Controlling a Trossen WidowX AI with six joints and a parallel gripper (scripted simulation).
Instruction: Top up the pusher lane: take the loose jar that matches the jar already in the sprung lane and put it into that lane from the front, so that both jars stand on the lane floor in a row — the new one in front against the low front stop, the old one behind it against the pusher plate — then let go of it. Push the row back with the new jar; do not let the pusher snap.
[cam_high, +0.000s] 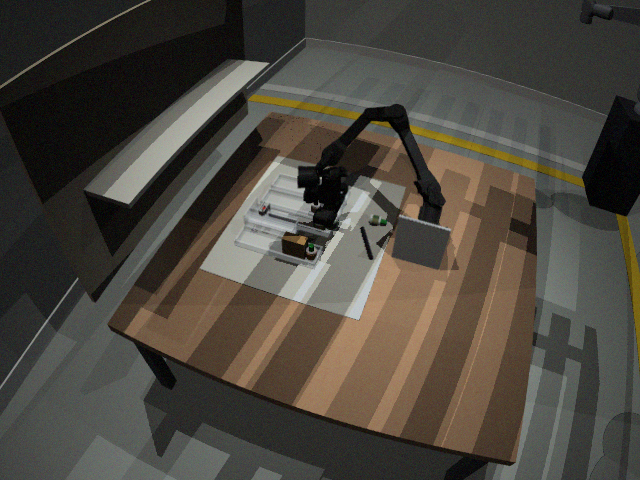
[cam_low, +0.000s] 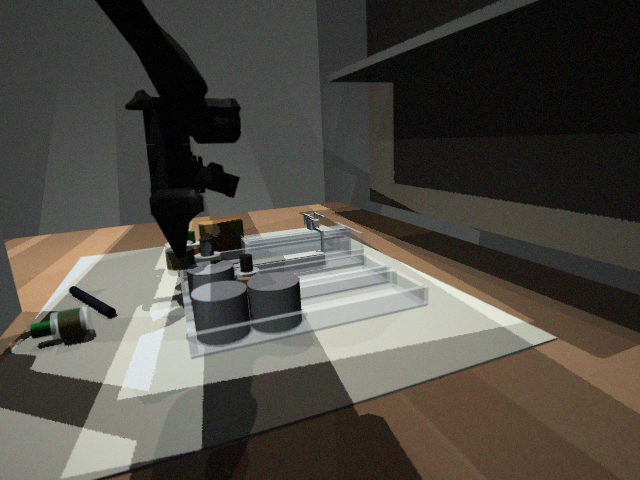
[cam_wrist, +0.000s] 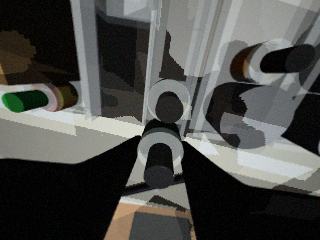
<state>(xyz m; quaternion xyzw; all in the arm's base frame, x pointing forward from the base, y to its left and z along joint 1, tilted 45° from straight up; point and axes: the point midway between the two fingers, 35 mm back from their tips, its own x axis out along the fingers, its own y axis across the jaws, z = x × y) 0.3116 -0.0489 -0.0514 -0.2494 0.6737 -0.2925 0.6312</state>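
Now: gripper tip 8 cm short of the brown box, 12 cm to the right of it and 2 cm above it. From my gripper tip the other things lie so: pusher plate (15 cm ahead, 2 cm to the left, 1 cm below); then clear rack (17 cm ahead, 1 cm to the left, 4 cm below); then black stick (13 cm behind, 1 cm to the left, 5 cm below).
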